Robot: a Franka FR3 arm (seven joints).
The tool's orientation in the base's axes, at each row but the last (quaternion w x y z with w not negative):
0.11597, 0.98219, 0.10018, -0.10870
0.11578, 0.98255, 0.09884, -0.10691
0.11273, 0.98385, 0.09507, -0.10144
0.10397, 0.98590, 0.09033, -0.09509
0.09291, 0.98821, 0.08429, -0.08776
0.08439, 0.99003, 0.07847, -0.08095
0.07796, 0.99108, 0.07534, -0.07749
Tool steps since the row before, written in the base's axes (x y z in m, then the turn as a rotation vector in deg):
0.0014, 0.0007, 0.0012, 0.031, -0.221, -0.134
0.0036, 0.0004, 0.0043, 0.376, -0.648, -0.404
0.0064, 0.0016, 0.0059, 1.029, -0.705, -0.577
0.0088, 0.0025, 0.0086, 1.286, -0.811, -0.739
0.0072, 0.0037, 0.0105, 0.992, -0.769, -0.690
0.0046, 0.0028, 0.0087, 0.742, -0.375, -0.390
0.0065, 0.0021, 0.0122, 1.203, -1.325, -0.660
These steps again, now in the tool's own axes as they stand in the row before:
0.0012, -0.0001, -0.0016, 0.023, 0.190, 0.176
0.0025, 0.0013, -0.0049, 0.344, 0.617, 0.475
0.0051, 0.0010, -0.0072, 1.001, 0.774, 0.537
0.0071, 0.0010, -0.0103, 1.266, 0.896, 0.673
0.0056, -0.0005, -0.0120, 0.978, 0.810, 0.664
0.0034, -0.0006, -0.0096, 0.738, 0.430, 0.338
0.0046, 0.0007, -0.0132, 1.102, 1.394, 0.694

